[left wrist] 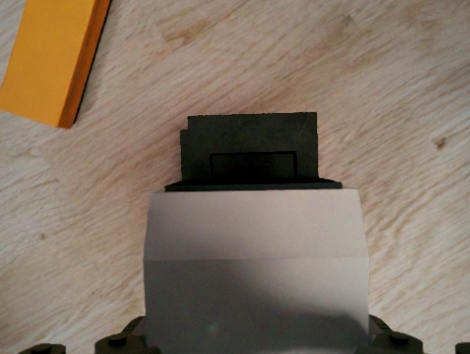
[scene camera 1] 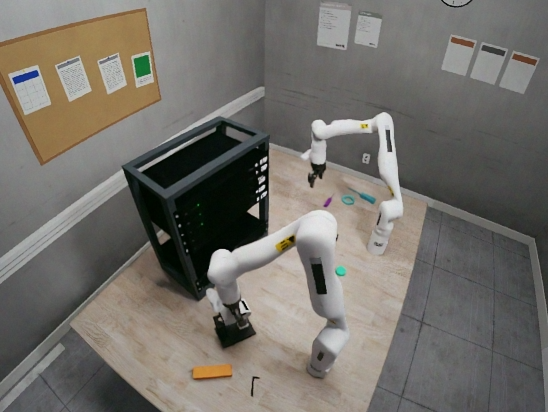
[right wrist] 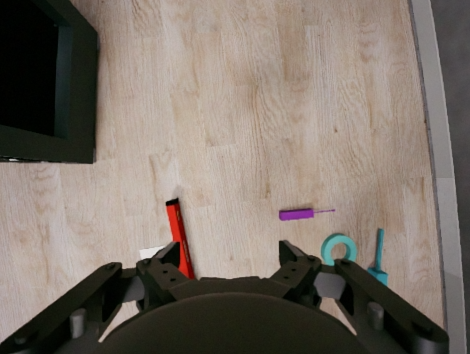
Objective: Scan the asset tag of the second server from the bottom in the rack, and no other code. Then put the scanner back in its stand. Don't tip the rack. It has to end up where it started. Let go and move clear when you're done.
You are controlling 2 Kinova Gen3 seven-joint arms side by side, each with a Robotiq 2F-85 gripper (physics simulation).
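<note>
The black rack stands upright, with small green lights on its dark front; no asset tag can be read. My left gripper is shut on the scanner, a pale body with a dark front edge. The scanner is low at the black stand, which shows past its front edge in the left wrist view. Whether it is fully seated is hidden. My right gripper is open and empty above the table, beyond the rack's far end.
An orange box and hex key lie near the stand. A green disc lies between the arm bases. A purple screwdriver, teal ring, teal tool and red bar lie near the right gripper.
</note>
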